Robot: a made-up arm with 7 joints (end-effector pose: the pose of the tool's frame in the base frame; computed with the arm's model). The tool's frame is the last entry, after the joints.
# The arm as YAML. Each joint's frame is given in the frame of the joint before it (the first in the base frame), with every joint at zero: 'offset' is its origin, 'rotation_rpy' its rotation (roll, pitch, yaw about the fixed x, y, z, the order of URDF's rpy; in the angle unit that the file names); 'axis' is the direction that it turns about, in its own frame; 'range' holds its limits. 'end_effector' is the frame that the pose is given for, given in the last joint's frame.
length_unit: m
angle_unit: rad
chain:
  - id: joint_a
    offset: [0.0, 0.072, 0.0]
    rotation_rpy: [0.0, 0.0, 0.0]
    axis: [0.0, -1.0, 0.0]
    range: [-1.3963, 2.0]
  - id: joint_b
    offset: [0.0, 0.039, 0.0]
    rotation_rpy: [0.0, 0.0, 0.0]
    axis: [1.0, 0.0, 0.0]
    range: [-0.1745, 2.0]
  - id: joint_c
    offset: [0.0, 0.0, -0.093]
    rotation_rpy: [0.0, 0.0, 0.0]
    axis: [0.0, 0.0, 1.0]
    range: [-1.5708, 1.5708]
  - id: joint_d
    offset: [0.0, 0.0, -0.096]
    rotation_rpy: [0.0, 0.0, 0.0]
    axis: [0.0, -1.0, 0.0]
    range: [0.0, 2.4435]
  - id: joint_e
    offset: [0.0, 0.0, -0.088]
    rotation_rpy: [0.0, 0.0, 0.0]
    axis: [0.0, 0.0, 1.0]
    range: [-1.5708, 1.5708]
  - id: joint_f
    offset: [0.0, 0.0, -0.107]
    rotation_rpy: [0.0, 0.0, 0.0]
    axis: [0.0, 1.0, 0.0]
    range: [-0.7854, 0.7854]
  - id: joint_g
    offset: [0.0, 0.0, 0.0]
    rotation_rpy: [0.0, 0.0, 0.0]
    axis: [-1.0, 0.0, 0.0]
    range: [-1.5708, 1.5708]
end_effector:
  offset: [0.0, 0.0, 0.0]
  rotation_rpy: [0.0, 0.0, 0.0]
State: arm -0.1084 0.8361 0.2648 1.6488 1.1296 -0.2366 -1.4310
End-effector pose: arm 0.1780 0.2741 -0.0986 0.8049 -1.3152 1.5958
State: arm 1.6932 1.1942 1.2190 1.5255 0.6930 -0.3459 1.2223
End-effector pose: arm -0.1048 0.3622 0.0547 -1.3937 1.8815 0.2977
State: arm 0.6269 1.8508 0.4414 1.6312 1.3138 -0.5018 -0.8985
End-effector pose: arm 0.0669 0.2583 0.2076 -0.4680 2.8489 -0.7131
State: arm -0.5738 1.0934 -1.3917 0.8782 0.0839 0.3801 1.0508
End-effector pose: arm -0.1269 0.3216 -0.2456 -0.6398 1.4735 -0.8608
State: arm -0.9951 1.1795 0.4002 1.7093 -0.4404 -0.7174 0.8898
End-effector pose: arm 0.1033 0.2895 -0.1450 -0.2337 -0.3592 -2.1611
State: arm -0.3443 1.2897 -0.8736 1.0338 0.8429 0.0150 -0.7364
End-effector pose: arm 0.0326 0.3528 -0.2279 1.0998 -0.3458 -0.4118
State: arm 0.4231 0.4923 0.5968 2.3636 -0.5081 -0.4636 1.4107
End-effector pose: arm 0.1064 0.2025 0.0394 1.3216 -1.3072 -1.7705
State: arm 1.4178 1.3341 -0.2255 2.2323 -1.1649 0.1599 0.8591
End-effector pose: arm 0.0719 0.1702 0.1407 2.6328 -0.8344 -0.7978
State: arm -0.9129 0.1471 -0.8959 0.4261 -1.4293 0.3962 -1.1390
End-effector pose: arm -0.2634 0.1025 -0.2672 0.2058 -0.9613 -2.0811
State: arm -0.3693 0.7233 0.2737 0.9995 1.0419 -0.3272 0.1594
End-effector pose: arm 0.0782 0.3391 -0.2355 0.2905 -1.3434 0.5476
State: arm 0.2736 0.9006 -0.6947 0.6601 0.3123 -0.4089 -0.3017
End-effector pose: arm 0.1622 0.3323 -0.2381 0.7874 -1.1154 -0.5000
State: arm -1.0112 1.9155 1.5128 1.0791 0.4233 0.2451 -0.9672
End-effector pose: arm 0.2227 0.3175 0.1277 1.9757 -1.7551 0.4183
